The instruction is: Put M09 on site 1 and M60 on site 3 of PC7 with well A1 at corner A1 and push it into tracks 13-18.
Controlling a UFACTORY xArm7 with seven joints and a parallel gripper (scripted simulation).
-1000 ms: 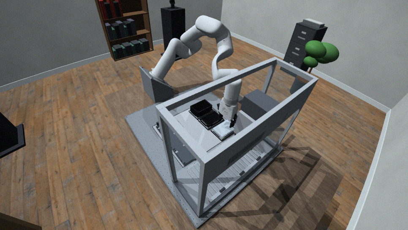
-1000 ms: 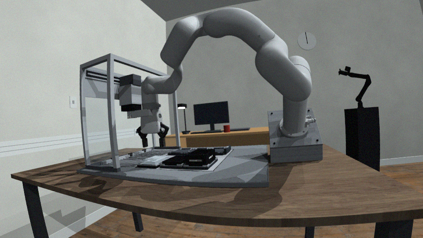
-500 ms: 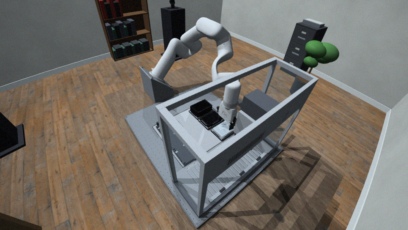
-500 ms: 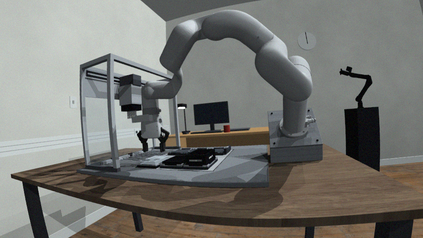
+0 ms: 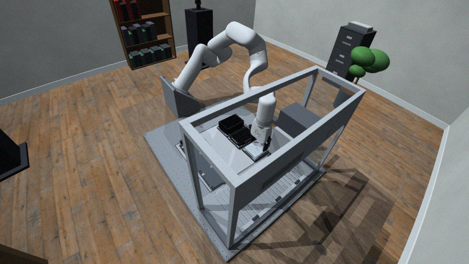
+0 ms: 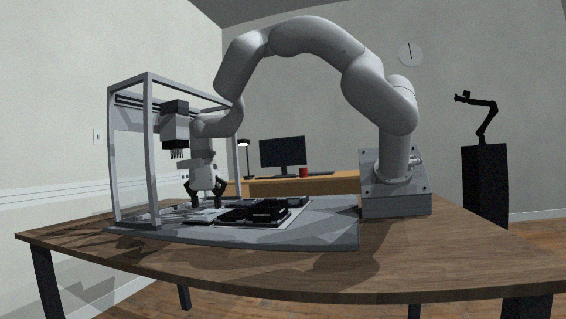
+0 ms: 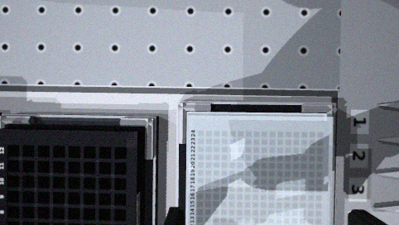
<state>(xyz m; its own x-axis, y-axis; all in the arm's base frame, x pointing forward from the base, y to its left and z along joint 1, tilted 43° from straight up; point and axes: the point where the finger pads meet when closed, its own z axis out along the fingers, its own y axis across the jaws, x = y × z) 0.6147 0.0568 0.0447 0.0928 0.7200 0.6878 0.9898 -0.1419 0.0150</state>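
The plate M60 lies 3 cm below my hand. From my hand the other things lie so: nest S3: 4 cm below; then deep-well block M09: 22 cm behind, 2 cm below, 1 cm to the left; then plate M06: 11 cm behind, 3 cm below.
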